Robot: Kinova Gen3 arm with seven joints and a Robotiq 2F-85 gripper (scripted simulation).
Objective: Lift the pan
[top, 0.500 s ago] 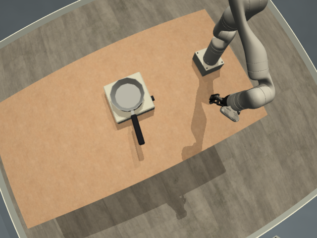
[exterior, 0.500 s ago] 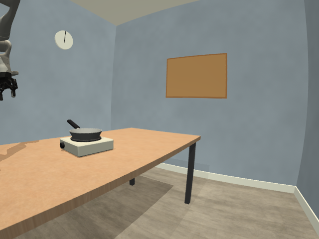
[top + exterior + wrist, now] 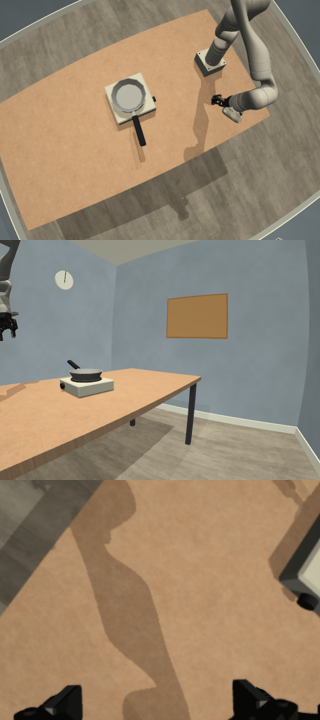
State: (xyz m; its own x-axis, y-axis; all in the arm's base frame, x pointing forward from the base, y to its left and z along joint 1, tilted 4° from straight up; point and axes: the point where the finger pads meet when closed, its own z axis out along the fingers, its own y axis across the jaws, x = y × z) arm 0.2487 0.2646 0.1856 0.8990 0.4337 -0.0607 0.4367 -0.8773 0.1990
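My gripper is now 320 mm short of the grey pan, 300 mm to the left of it and 200 mm above it. From my hand the other things lie so: hot plate 280 mm ahead, 360 mm to the right, 270 mm below.
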